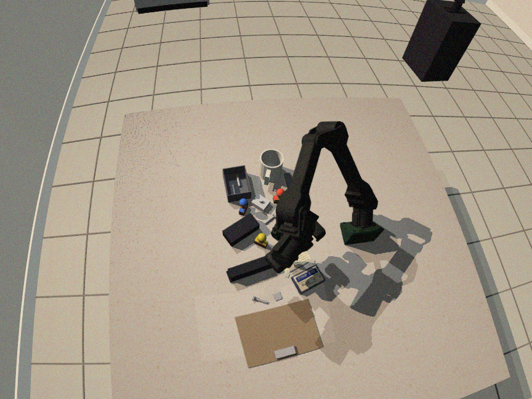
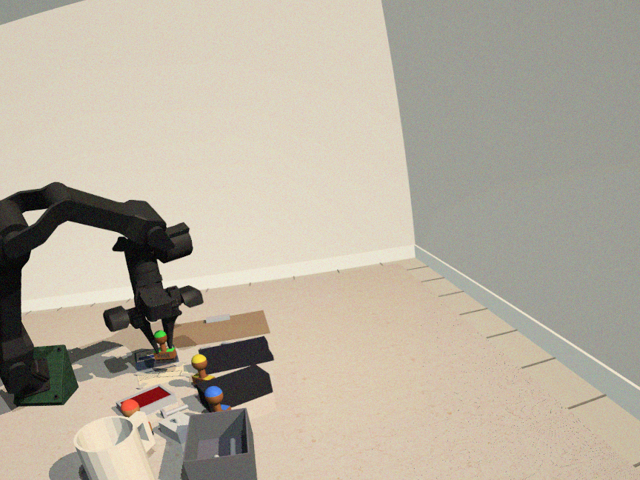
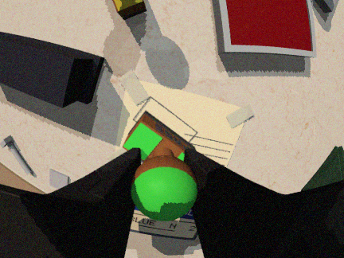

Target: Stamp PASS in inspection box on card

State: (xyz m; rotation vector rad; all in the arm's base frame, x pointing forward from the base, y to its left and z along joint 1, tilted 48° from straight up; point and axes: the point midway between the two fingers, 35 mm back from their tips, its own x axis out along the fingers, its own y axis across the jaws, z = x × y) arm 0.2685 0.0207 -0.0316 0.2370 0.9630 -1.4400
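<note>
Now: the cream card 20 mm behind my gripper tip and 50 mm below it. Also, from my gripper tip: yellow stamp 70 mm ahead, 80 mm to the right, 30 mm below; green stamp right at my gripper tip; blue-labelled tin 40 mm behind, 80 mm to the left, 40 mm below.
</note>
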